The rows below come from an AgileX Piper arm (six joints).
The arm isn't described. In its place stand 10 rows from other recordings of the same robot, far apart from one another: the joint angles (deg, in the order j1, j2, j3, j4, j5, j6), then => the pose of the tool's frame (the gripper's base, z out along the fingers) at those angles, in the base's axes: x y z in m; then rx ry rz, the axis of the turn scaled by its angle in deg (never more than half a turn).
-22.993 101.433 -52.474 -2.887 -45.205 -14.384 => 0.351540, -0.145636, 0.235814, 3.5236, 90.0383, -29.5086
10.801 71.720 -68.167 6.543 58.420 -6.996 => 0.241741, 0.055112, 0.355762, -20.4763, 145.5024, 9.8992
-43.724 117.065 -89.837 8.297 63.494 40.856 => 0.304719, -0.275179, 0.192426, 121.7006, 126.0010, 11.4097
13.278 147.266 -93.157 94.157 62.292 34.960 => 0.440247, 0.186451, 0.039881, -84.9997, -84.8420, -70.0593
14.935 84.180 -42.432 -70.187 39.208 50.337 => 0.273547, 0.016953, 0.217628, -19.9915, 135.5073, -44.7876
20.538 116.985 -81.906 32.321 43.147 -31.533 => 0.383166, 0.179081, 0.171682, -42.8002, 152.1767, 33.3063
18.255 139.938 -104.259 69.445 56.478 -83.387 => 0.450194, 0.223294, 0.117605, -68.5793, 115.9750, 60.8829
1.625 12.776 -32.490 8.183 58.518 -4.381 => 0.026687, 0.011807, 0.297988, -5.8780, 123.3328, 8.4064
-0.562 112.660 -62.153 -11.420 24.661 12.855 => 0.367150, -0.011120, 0.120173, 5.3765, 159.4738, -6.1310
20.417 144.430 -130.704 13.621 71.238 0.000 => 0.479854, 0.200270, 0.152321, -25.5169, 169.1871, 22.2626
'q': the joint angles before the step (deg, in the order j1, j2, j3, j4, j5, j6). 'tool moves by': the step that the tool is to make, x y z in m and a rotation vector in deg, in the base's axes. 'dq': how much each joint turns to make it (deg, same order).
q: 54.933 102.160 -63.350 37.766 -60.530 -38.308
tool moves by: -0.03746 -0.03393 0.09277 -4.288 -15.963 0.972
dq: 0.000 -14.368 0.058 -8.377 3.761 -11.469
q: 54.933 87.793 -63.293 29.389 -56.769 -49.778
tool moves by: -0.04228 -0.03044 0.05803 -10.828 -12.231 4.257
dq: -0.547 -12.216 0.008 -13.257 13.114 -5.863
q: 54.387 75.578 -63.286 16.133 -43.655 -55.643
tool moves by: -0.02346 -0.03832 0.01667 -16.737 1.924 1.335
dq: -3.932 -10.963 0.346 -8.582 25.491 -0.543
